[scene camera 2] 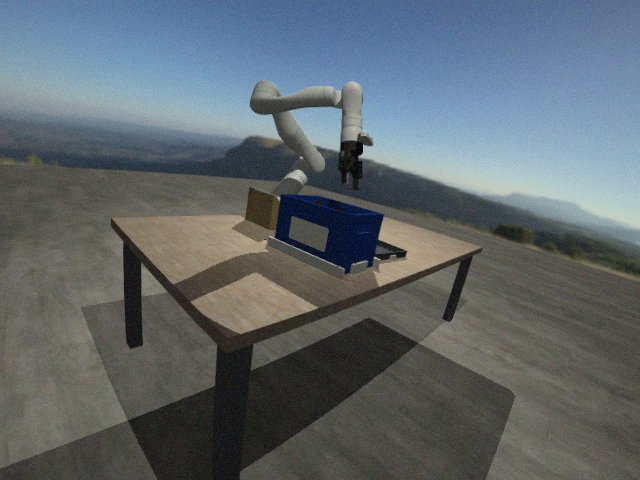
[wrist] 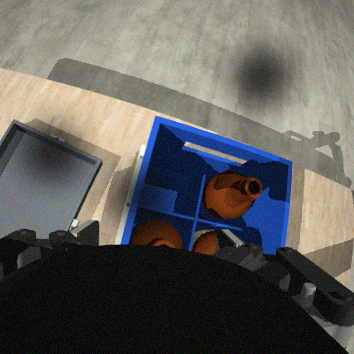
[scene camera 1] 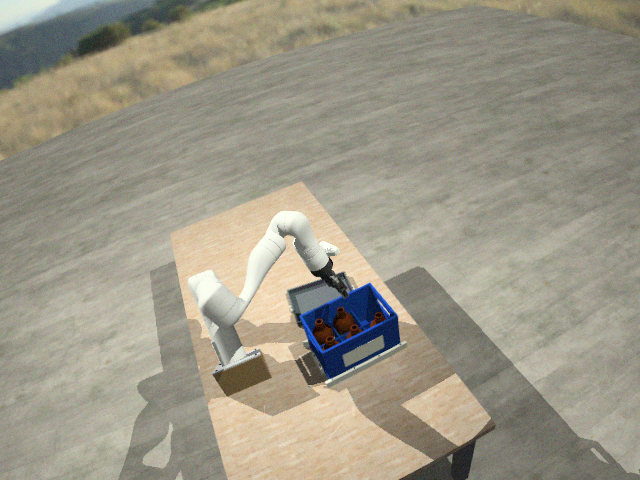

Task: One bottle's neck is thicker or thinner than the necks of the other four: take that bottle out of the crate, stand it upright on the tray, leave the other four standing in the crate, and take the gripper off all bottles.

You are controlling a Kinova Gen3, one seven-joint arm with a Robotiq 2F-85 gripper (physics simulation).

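Seen in the pictures: gripper, between the fingertips: (scene camera 2: 350,187) (wrist: 157,238) (scene camera 1: 338,290); arm's base, origin of its link: (scene camera 2: 272,206) (scene camera 1: 234,360).
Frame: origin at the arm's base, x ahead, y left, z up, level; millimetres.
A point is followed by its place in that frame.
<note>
Brown bottles stand in the blue crate (scene camera 1: 334,364) @[x 313, y -186, z 19 mm] (scene camera 2: 356,238) @[x 551, y -111, z 32 mm] (wrist: 225,140) @[x 544, y -65, z 101 mm]: in scene camera 1, a back-row bottle (scene camera 1: 342,322) @[x 396, y -57, z 49 mm], a left bottle (scene camera 1: 320,331) @[x 314, y -64, z 56 mm], a front-left bottle (scene camera 1: 329,341) @[x 323, y -145, z 89 mm], a front-middle bottle (scene camera 1: 353,330) @[x 409, y -139, z 87 mm] and a right bottle (scene camera 1: 378,318) @[x 501, y -132, z 86 mm]. In the wrist view one bottle (wrist: 227,196) @[x 495, y -106, z 51 mm] shows most of its body; another bottle (wrist: 156,236) @[x 417, y -30, z 54 mm] and a third bottle (wrist: 205,244) @[x 425, y -99, z 37 mm] are partly hidden. I cannot tell which neck differs. The grey tray (scene camera 1: 314,297) @[x 362, y 220, z -69 mm] (scene camera 2: 390,250) @[x 454, y 267, z -68 mm] (wrist: 42,180) @[x 438, y 179, z -69 mm] holds no bottle. My gripper (scene camera 1: 345,294) @[x 417, y -16, z 158 mm] (scene camera 2: 350,183) @[x 417, y -16, z 158 mm] (wrist: 157,238) @[x 417, y -16, z 158 mm] is open and empty above the crate.
Pale rails (scene camera 1: 366,363) @[x 418, y -186, z -46 mm] (scene camera 2: 305,255) @[x 438, y -186, z -52 mm] run along the crate's foot. The crate's high walls and inner dividers (wrist: 196,220) @[x 454, y -83, z 18 mm] surround the bottles. A brown block (scene camera 1: 242,374) @[x 15, y -78, z 8 mm] (scene camera 2: 262,209) @[x 38, y -77, z -5 mm] stands at the arm's base. The tray lies beside the crate on the wooden table (scene camera 1: 248,439) @[x -36, y -276, z -74 mm] (scene camera 2: 180,232) @[x 89, y -430, z -74 mm].
</note>
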